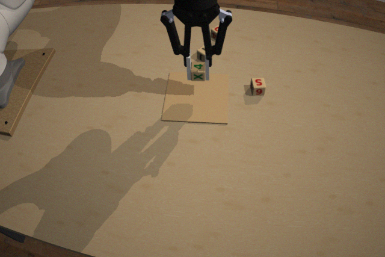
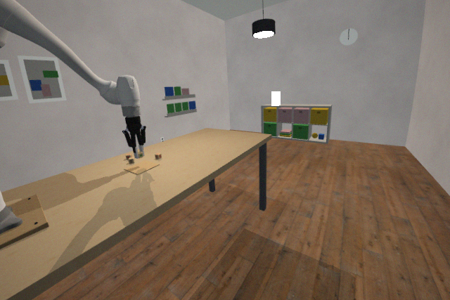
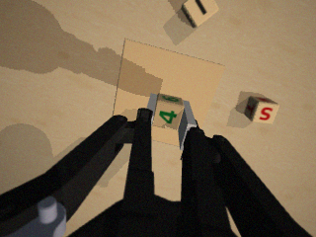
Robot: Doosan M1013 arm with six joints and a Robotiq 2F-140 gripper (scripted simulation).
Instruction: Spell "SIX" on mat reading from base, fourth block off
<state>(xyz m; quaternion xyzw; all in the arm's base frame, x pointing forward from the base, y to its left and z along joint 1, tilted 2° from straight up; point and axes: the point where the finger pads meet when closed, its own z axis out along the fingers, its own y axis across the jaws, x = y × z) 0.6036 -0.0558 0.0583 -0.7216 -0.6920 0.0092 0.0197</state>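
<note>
The tan mat lies 10 mm to the right of my hand and 90 mm below it. From my hand the other things lie so: I block (20 mm ahead, 110 mm to the left, 80 mm below); then S block (130 mm ahead, 80 mm below); then letter block (20 mm below).
</note>
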